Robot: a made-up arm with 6 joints.
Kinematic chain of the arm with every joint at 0, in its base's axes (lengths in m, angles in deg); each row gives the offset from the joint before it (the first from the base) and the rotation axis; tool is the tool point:
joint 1: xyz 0 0 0.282 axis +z
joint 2: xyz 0 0 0 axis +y
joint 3: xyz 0 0 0.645 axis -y
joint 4: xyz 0 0 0 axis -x
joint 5: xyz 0.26 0 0 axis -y
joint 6: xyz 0 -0.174 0 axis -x
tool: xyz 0 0 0
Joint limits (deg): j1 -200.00..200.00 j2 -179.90..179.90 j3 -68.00..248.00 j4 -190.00..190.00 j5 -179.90..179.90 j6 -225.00..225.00
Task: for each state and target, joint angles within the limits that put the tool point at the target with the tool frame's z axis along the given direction. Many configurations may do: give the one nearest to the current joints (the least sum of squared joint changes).
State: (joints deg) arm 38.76 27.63 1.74 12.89 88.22 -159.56
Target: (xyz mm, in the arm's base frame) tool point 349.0 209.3 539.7 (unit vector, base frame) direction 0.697 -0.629 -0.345
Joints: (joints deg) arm 55.77 36.35 -49.21 -10.99 94.43 -109.57
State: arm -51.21 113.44 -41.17 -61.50 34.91 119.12
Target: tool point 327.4 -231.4 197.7 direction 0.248 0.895 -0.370
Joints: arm -17.93 86.43 -42.11 -46.68 30.27 128.55
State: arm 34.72 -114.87 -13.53 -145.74 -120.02 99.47
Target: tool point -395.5 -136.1 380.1 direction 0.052 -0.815 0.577
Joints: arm 37.41 -93.68 -40.69 -139.44 -117.54 77.79
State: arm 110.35 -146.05 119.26 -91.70 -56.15 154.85
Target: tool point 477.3 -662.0 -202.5 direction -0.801 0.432 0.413
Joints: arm 125.75 -126.08 107.26 -89.80 -64.21 155.69
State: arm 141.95 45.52 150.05 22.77 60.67 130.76
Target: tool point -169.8 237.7 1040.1 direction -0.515 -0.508 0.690
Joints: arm 160.06 35.18 143.10 17.92 63.27 128.92
